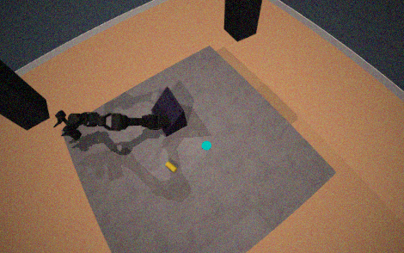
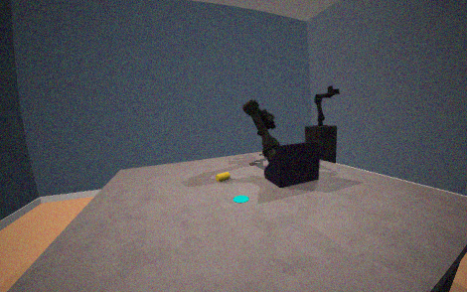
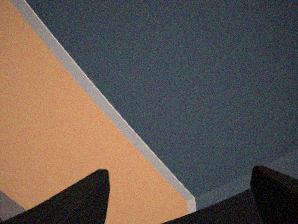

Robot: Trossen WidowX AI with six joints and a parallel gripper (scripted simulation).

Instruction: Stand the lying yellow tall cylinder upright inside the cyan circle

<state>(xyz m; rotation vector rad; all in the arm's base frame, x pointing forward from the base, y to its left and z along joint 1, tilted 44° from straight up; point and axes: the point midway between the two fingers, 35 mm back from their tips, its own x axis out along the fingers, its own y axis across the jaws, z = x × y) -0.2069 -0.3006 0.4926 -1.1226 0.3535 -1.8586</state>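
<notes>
Now: gripper tip 49 cm to the right of the yellow tall cylinder, 46 cm short of it and 21 cm above it. From my gripper tip the other things lie so: cyan circle 73 cm to the left, 45 cm ahead, 22 cm below.
</notes>
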